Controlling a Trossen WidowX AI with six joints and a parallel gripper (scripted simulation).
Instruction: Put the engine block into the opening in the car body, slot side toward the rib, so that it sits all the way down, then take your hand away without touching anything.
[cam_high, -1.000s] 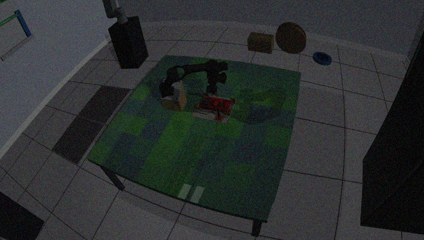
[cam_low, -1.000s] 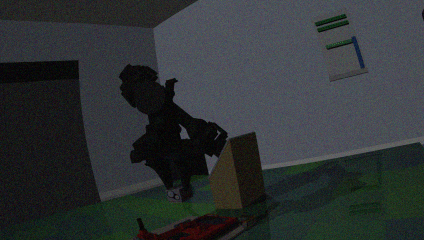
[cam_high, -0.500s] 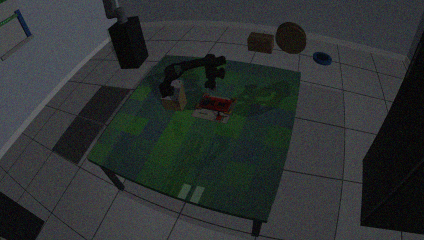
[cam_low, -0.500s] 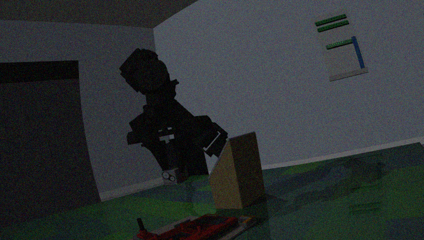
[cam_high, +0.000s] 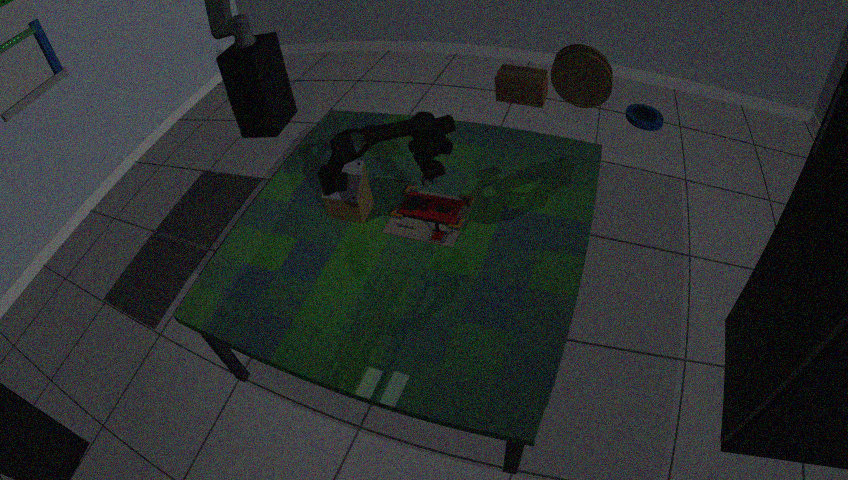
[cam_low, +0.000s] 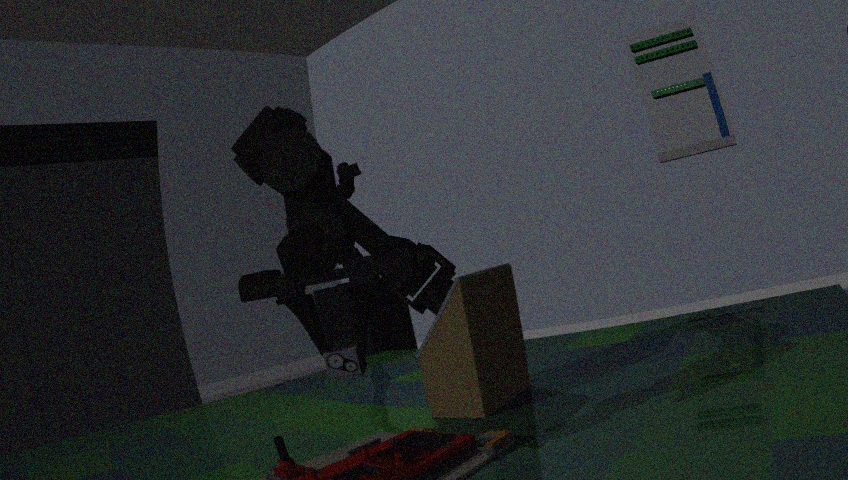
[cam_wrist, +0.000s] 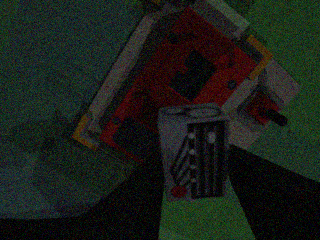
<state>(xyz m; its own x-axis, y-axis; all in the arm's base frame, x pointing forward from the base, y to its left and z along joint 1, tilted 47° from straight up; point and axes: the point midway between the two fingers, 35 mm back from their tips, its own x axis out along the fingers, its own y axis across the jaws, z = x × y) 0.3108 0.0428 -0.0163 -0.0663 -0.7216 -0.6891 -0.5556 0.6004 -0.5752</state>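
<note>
The pale plate is 10 mm to the right of my gripper tip and 140 mm below it. Round my gripper tip: engine block 10 mm below.
</note>
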